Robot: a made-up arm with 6 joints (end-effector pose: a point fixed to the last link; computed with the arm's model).
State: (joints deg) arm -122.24 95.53 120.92 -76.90 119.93 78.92
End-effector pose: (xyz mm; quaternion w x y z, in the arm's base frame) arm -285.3 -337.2 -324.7 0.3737 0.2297 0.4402 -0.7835
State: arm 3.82 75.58 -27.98 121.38 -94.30 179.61
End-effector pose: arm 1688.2 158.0 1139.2 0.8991 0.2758 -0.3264 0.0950
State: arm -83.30 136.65 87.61 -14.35 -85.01 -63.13
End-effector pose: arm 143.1 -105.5 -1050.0 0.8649 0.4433 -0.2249 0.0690
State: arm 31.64 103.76 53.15 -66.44 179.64 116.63
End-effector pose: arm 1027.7 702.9 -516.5 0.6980 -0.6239 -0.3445 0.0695
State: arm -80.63 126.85 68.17 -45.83 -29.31 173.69
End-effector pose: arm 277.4 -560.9 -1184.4 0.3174 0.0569 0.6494 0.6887
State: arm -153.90 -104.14 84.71 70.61 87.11 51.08
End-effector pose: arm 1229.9 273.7 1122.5 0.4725 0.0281 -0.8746 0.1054
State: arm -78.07 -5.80 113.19 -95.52 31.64 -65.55
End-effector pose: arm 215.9 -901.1 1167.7 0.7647 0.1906 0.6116 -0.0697
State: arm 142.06 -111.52 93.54 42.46 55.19 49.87
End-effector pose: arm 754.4 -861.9 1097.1 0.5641 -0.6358 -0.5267 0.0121
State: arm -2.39 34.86 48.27 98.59 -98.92 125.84
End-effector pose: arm 1433.8 -43.7 1306.1 0.9076 0.1121 0.4018 -0.0478
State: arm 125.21 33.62 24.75 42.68 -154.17 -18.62
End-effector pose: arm -767.7 973.7 1665.6 0.2278 -0.3940 0.8629 0.2195
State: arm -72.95 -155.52 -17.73 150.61 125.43 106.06
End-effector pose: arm 102.1 443.8 -1314.4 0.8654 -0.1691 -0.2491 0.4005
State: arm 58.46 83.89 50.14 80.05 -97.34 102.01
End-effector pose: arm 856.7 1394.1 -49.5 0.4668 -0.4793 0.7252 0.1624
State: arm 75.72 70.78 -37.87 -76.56 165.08 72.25
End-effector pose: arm 330.1 1398.9 1345.7 0.6925 0.4277 -0.5304 -0.2369
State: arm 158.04 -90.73 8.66 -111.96 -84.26 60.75
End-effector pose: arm 1638.6 -910.9 658.1 0.5069 0.0289 0.8245 -0.2496
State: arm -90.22 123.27 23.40 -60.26 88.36 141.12
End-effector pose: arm -48.2 -1267.8 -988.4 0.3222 -0.4804 -0.4419 -0.6857
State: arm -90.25 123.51 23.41 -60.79 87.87 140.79
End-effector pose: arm -49.1 -1263.8 -994.0 0.3271 -0.4755 -0.4438 -0.6855
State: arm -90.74 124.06 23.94 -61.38 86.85 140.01
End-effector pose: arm -59.4 -1244.7 -1011.4 0.3338 -0.4646 -0.4413 -0.6914
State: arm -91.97 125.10 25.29 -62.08 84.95 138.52
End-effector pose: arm -83.5 -1200.5 -1046.7 0.3424 -0.4435 -0.4321 -0.7066
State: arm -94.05 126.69 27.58 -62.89 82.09 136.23
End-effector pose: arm -119.8 -1124.9 -1099.4 0.3514 -0.4098 -0.4152 -0.7322
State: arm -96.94 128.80 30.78 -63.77 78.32 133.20
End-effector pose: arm -160.2 -1015.2 -1163.8 0.3575 -0.3621 -0.3910 -0.7669
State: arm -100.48 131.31 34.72 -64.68 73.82 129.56
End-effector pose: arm -193.5 -874.8 -1230.2 0.3567 -0.3007 -0.3618 -0.8071
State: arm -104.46 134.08 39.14 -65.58 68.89 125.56
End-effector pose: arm -209.0 -712.4 -1288.2 0.3459 -0.2283 -0.3309 -0.8478
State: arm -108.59 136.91 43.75 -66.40 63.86 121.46
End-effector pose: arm -200.4 -543.0 -1329.8 0.3242 -0.1498 -0.3018 -0.8840
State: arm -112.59 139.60 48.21 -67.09 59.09 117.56
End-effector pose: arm -169.2 -383.5 -1351.4 0.2937 -0.0723 -0.2775 -0.9119
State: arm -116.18 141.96 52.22 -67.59 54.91 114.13
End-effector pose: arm -123.4 -248.0 -1355.3 0.2589 -0.0029 -0.2592 -0.9305
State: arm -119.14 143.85 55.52 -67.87 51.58 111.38
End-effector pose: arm -74.8 -144.4 -1347.7 0.2253 0.0529 -0.2468 -0.9410
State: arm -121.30 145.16 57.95 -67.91 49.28 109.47
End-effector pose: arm -34.3 -74.8 -1335.7 0.1979 0.0914 -0.2388 -0.9463
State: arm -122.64 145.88 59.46 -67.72 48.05 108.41
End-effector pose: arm -8.5 -35.8 -1325.4 0.1792 0.1122 -0.2335 -0.9491
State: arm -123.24 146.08 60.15 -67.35 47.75 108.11
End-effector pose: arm 1.6 -21.2 -1319.5 0.1695 0.1176 -0.2299 -0.9511
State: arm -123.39 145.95 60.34 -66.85 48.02 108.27
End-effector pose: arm 1.2 -21.2 -1316.9 0.1653 0.1135 -0.2270 -0.9530
